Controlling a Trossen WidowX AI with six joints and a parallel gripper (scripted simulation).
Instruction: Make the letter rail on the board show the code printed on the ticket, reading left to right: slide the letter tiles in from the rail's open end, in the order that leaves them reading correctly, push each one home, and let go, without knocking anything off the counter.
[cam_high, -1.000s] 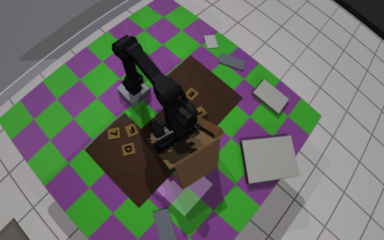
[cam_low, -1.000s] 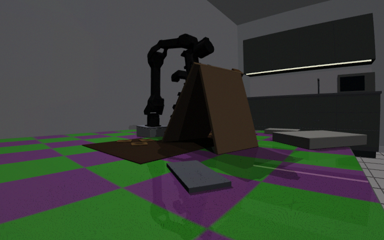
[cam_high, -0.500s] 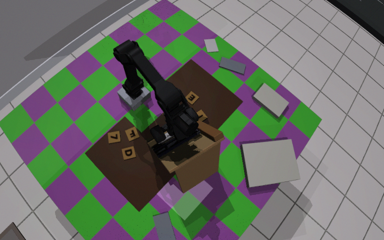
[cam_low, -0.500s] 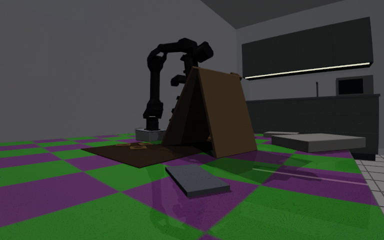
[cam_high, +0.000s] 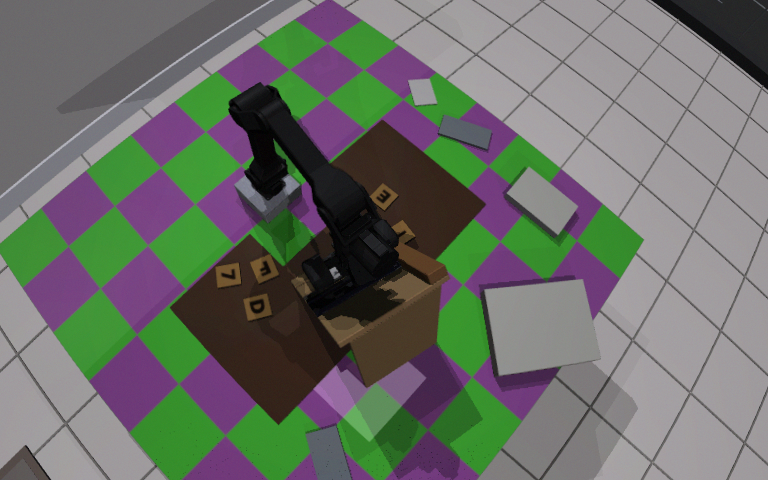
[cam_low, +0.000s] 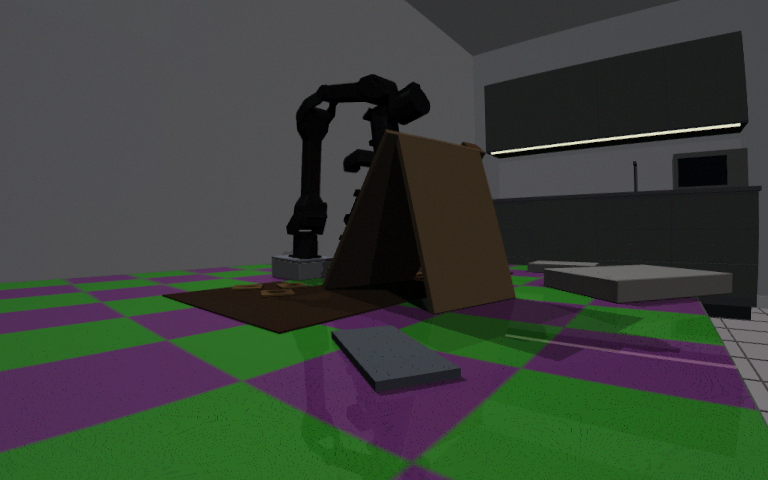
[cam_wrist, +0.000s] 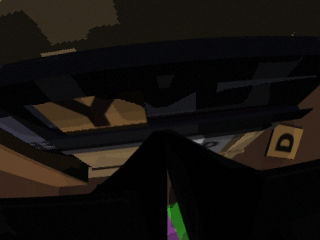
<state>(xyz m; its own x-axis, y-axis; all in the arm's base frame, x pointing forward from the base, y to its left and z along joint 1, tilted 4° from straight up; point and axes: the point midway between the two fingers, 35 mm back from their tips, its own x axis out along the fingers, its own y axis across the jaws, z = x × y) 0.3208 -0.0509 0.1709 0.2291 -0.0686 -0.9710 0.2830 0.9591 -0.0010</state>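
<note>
Now: the letter tile 3 cm to the left of my gripper tip, 3 cm ahead of it and 1 cm below it. The rest, counted from my gripper tip: brown mat (17 cm below, 13 cm behind, 5 cm to the left); pale card (61 cm to the left, 26 cm behind, 17 cm below); white ticket (9 cm below, 5 cm behind, 2 cm to the right).
</note>
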